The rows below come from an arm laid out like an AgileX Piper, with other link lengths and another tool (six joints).
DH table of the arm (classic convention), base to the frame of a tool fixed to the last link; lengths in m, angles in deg. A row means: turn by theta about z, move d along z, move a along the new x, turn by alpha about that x. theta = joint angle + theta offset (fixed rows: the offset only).
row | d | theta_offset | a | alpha
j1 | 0.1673 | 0 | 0 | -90
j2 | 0 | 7.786 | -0.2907 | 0
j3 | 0 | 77.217 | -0.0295 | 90
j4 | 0.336 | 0 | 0 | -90
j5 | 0 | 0 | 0 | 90
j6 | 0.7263 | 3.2 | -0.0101 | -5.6
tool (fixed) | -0.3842 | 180 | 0 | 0
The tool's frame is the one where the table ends.
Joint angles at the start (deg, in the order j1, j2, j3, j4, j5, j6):
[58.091, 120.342, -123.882, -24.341, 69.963, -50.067]
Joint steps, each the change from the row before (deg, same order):
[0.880, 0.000, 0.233, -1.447, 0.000, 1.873]
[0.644, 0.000, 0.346, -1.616, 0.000, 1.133]
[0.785, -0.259, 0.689, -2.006, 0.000, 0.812]
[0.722, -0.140, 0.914, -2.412, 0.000, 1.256]
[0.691, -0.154, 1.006, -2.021, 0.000, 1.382]
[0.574, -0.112, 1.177, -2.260, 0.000, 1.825]
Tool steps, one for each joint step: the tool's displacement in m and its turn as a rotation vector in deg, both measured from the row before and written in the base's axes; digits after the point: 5 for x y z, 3 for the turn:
[-0.00205, 0.00176, 0.00181, 0.143, -0.748, -0.815]
[0.00026, -0.00047, 0.00140, -0.440, -0.996, -0.472]
[-0.00032, -0.00107, 0.00283, -0.869, -1.371, -0.113]
[0.00156, -0.00312, 0.00112, -1.050, -1.521, -0.532]
[0.00019, -0.00247, -0.00026, -0.807, -1.175, -0.564]
[0.00191, -0.00442, -0.00091, -0.772, -1.284, -0.978]

